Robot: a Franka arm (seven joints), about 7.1 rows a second.
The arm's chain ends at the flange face. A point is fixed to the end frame.
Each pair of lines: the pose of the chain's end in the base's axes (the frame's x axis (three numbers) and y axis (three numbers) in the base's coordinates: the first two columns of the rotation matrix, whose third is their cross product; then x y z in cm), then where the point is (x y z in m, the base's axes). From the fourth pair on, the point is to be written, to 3 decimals.
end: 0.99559 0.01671 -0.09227 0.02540 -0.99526 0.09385 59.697 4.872 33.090
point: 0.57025 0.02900 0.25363
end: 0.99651 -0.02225 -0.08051 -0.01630 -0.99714 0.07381 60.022 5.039 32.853
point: 0.57367 0.03332 0.25057
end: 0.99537 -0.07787 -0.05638 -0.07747 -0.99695 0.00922 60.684 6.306 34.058
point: 0.58162 0.05255 0.26104
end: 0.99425 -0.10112 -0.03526 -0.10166 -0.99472 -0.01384 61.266 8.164 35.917
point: 0.589 0.073 0.279
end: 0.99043 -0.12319 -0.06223 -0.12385 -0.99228 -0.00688 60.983 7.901 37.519
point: 0.584 0.071 0.296
